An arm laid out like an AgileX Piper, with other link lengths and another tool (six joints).
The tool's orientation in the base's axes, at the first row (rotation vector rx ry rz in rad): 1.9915 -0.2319 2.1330
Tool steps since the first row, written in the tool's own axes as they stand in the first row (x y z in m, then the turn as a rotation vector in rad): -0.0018 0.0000 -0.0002 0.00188 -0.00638 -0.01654; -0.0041 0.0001 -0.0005 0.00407 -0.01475 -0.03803; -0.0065 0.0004 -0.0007 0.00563 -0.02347 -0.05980; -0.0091 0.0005 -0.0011 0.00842 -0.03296 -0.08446; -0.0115 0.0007 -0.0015 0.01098 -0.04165 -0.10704
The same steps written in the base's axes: -0.0001 0.0000 -0.0018 -0.01438 0.01053 0.00048; -0.0003 -0.0002 -0.0041 -0.03303 0.02427 0.00085; -0.0004 -0.0005 -0.0065 -0.05181 0.03839 0.00056; -0.0006 -0.0006 -0.0091 -0.07326 0.05406 0.00126; -0.0009 -0.0008 -0.0116 -0.09290 0.06841 0.00191
